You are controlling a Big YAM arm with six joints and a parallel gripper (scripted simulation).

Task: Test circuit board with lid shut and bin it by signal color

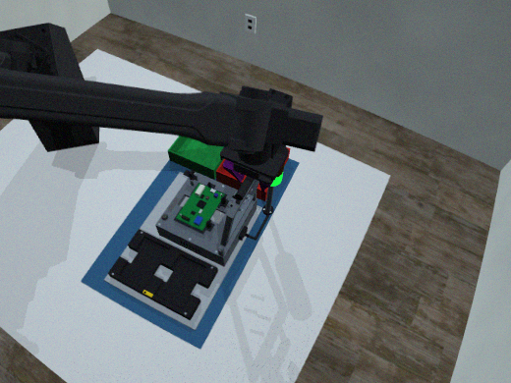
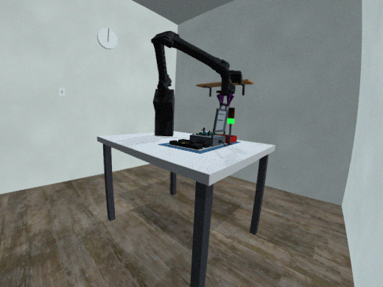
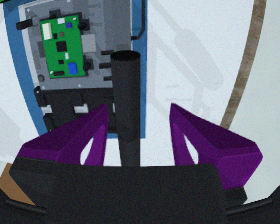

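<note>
Right now the green circuit board is 13 cm behind my hand, 3 cm to the left of it and 19 cm below it. The rest, counted from my hand: black latch hook 18 cm behind, 10 cm to the left, 18 cm below; then red bin 4 cm behind, 21 cm to the left, 25 cm below; then tester lid 2 cm behind, 8 cm below.
</note>
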